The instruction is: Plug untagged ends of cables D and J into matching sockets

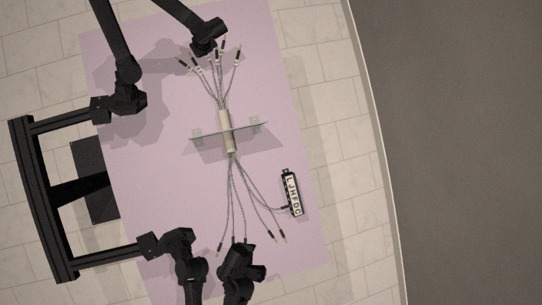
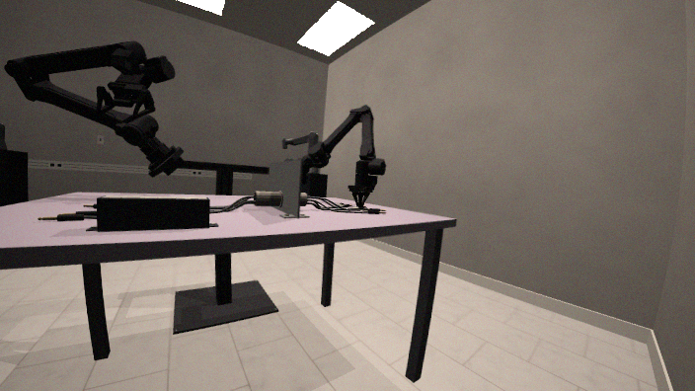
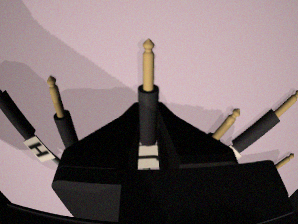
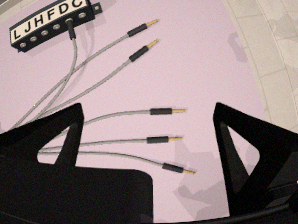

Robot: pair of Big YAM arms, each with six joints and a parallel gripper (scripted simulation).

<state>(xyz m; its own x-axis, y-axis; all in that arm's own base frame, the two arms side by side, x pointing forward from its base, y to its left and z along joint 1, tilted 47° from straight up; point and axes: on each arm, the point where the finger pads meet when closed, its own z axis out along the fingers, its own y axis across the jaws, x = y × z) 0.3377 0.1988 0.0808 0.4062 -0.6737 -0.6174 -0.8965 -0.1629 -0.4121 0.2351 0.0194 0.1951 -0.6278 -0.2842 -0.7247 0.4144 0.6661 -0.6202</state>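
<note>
My right hand is 70 mm past the untagged cable plug, 20 mm to the left of it and 250 mm above it. Also, from my right hand: tagged plug (80 mm ahead, 850 mm to the left, 250 mm below).
</note>
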